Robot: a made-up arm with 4 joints. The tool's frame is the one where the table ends. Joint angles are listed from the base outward.
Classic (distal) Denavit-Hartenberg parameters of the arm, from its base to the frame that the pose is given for. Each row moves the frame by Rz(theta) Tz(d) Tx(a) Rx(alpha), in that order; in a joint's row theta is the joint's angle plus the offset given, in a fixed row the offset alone. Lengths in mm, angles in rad.
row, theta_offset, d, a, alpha
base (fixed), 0, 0, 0, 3.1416
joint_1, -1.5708, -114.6, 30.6, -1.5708
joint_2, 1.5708, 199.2, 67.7, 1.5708
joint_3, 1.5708, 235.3, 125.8, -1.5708
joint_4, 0.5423, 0, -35.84, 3.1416
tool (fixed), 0.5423, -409.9, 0, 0
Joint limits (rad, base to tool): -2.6..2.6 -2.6..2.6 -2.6..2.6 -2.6..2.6
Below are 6 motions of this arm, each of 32 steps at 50 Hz.
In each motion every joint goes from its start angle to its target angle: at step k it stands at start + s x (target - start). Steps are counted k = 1, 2, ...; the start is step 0. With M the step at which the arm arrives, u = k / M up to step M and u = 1 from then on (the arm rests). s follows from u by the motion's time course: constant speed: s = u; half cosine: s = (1 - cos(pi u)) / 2; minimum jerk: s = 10 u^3 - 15 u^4 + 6 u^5.
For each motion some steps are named. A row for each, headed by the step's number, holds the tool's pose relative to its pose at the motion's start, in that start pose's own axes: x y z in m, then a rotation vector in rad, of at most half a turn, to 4 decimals.
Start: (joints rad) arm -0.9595 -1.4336 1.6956 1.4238
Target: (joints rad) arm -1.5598 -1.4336 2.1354 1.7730
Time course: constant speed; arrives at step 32
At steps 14, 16, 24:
14: 0.0100 -0.0105 -0.0361 0.0652 -0.0397 -0.1606
16: 0.0118 -0.0111 -0.0419 0.0751 -0.0444 -0.1840
24: 0.0197 -0.0110 -0.0658 0.1157 -0.0606 -0.2790

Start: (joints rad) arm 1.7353 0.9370 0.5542 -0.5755
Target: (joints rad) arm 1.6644 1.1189 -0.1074 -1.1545
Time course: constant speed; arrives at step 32
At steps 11, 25, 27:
11: 0.0722 -0.0272 0.0355 -0.0901 -0.1940 0.2375
25: 0.1572 -0.0544 0.1063 -0.2505 -0.4232 0.5136
27: 0.1681 -0.0578 0.1186 -0.2777 -0.4540 0.5500

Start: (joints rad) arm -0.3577 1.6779 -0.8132 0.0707
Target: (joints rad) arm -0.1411 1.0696 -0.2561 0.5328
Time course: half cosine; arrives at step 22
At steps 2, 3, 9, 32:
2: -0.0044 -0.0016 -0.0020 -0.0087 0.0063 -0.0002
3: -0.0097 -0.0038 -0.0045 -0.0197 0.0139 -0.0005
9: -0.0710 -0.0479 -0.0331 -0.1818 0.0945 -0.0226
32: -0.1515 -0.2099 -0.0556 -0.6152 0.1474 -0.1742

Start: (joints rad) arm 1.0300 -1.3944 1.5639 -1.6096
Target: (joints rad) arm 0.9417 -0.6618 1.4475 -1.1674
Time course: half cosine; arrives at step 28
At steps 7, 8, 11, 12, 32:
7: 0.0053 0.0144 0.0015 -0.0296 0.0015 0.0426
8: 0.0066 0.0187 0.0018 -0.0380 0.0015 0.0547
11: 0.0103 0.0340 0.0028 -0.0670 -0.0001 0.0975
12: 0.0114 0.0399 0.0031 -0.0775 -0.0013 0.1132
32: 0.0092 0.1106 0.0024 -0.1816 -0.0346 0.2936

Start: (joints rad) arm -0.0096 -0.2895 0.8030 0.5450
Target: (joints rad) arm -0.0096 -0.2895 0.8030 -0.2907
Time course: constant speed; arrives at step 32
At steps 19, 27, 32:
19: -0.0051 -0.0168 0.0000 0.0000 0.0000 0.4962
27: -0.0047 -0.0243 0.0000 0.0000 0.0000 0.7051
32: -0.0036 -0.0289 0.0000 0.0000 0.0000 0.8357

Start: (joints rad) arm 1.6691 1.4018 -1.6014 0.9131
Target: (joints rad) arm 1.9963 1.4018 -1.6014 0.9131
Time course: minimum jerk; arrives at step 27
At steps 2, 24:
2: 0.0005 0.0005 0.0001 0.0008 -0.0009 0.0000
24: 0.1381 0.1276 0.0648 0.2191 -0.2379 0.0017

